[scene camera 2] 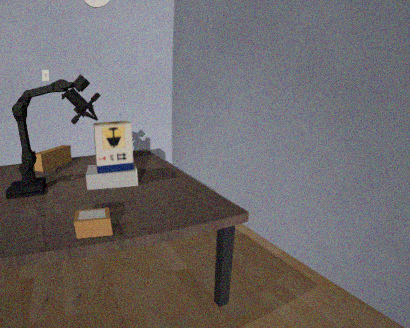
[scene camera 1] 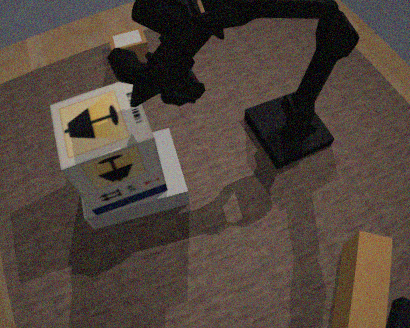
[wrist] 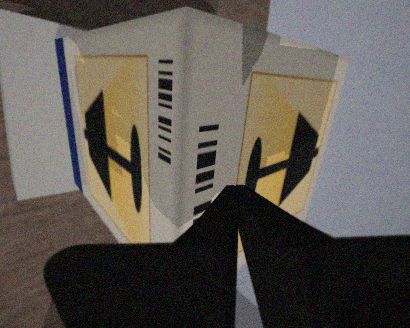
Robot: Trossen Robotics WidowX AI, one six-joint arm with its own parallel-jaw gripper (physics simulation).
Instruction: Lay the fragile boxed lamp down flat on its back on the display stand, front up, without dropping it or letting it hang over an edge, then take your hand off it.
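Seen in the pictures: gripper, fingertip midpoint: [scene camera 2: 97,120] [scene camera 1: 132,105] [wrist: 235,194]; arm's base, link origin: [scene camera 2: 29,181] [scene camera 1: 294,134].
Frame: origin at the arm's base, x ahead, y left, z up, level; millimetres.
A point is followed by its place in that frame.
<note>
The boxed lamp [scene camera 1: 95,122] {y -9, x 475, z 259 mm} [scene camera 2: 114,142] {y -94, x 475, z 176 mm} [wrist: 172,125] {y 20, x 377, z 252 mm} is a white carton with yellow lamp pictures, barcodes and a dark blue band at its lower end. It stands on end on the white display stand [scene camera 1: 172,162] {y -4, x 343, z 36 mm} [scene camera 2: 112,178] {y -113, x 453, z 10 mm} [wrist: 25,110] {y -7, x 343, z 36 mm}, with a strip of the stand's top bare on the side towards the arm's base. The lamp pictures show on the top and a side in scene camera 1. My gripper [scene camera 1: 134,104] {y -8, x 397, z 278 mm} [scene camera 2: 96,119] {y -8, x 397, z 278 mm} [wrist: 235,194] {y -8, x 397, z 278 mm} is shut and empty. Its tips are close to the carton's upper end; whether they touch it I cannot tell.
A small orange box [scene camera 1: 127,40] {y -515, x 357, z 23 mm} [scene camera 2: 93,225] {y -571, x 359, z 5 mm} with a white top stands near the table's edge. A long wooden block [scene camera 1: 372,280] {y 430, x 34, z 73 mm} [scene camera 2: 56,157] {y 437, x 88, z 22 mm} lies beyond the arm's base [scene camera 1: 287,132] {y 12, x 36, z 41 mm} [scene camera 2: 26,187] {y -105, x 13, z 3 mm}. The dark wooden table [scene camera 1: 225,280] {y 298, x 312, z -37 mm} [scene camera 2: 175,205] {y -396, x 679, z -37 mm} carries them all.
</note>
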